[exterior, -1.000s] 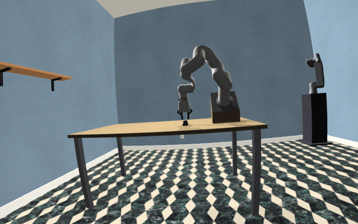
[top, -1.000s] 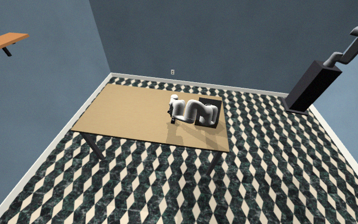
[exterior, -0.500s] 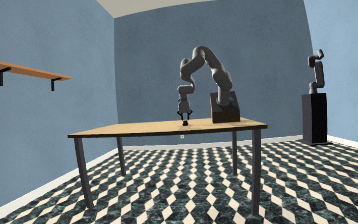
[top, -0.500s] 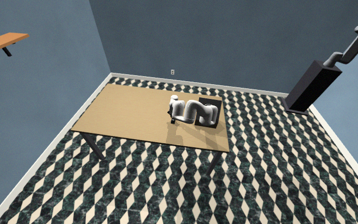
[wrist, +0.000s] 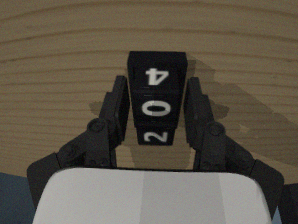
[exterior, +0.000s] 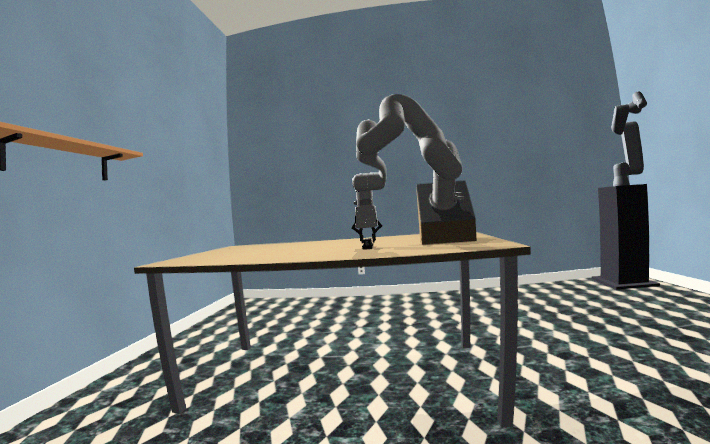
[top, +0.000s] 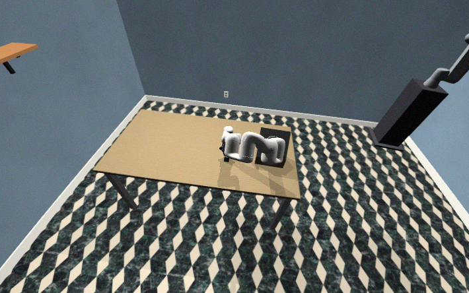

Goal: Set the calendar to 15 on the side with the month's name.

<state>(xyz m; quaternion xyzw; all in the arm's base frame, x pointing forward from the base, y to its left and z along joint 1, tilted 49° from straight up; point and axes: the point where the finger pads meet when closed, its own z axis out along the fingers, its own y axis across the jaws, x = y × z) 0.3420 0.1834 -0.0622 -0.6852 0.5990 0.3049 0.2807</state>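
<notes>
The black digit cube is 20 mm below my hand. Also, from my hand: black cube (30 mm to the left, 20 mm below).
</notes>
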